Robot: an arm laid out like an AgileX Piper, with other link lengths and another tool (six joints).
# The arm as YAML. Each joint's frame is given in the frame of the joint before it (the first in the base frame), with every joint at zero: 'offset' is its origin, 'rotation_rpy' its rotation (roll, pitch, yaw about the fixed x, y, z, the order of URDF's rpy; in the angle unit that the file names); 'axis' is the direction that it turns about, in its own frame. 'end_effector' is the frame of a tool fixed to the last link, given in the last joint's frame.
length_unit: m
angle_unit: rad
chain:
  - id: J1
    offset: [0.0, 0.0, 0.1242]
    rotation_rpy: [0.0, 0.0, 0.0]
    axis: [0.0, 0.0, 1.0]
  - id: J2
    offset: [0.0, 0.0, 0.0]
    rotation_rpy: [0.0, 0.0, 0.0]
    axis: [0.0, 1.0, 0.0]
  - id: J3
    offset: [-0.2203, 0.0, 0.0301]
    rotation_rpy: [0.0, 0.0, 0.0]
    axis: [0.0, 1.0, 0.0]
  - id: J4
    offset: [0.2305, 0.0, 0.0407]
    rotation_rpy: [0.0, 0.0, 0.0]
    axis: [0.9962, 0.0, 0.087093]
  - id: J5
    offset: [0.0, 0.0, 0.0]
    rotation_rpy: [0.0, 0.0, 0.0]
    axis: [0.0, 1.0, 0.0]
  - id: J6
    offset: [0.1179, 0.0, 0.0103]
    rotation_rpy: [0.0, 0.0, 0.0]
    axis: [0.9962, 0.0, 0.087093]
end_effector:
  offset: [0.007, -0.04, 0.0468]
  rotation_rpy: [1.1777, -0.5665, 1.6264]
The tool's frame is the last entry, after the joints.
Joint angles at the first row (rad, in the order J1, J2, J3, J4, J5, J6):
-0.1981, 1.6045, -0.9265, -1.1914, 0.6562, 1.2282
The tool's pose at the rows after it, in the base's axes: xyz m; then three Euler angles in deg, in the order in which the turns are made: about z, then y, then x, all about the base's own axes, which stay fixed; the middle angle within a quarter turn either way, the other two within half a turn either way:
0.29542 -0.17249 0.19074 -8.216 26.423 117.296
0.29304 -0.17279 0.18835 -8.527 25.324 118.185
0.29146 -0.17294 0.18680 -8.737 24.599 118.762
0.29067 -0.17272 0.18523 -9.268 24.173 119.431
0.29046 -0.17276 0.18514 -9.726 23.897 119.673
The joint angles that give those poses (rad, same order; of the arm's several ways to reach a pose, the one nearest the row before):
-0.1981, 1.6045, -0.9265, -1.1384, 0.6642, 1.1927
-0.1981, 1.6045, -0.9265, -1.1075, 0.6768, 1.1746
-0.1981, 1.6045, -0.9265, -1.0876, 0.6853, 1.1629
-0.1981, 1.6045, -0.9265, -1.0678, 0.6902, 1.1450
-0.1981, 1.6045, -0.9288, -1.0570, 0.6964, 1.1305

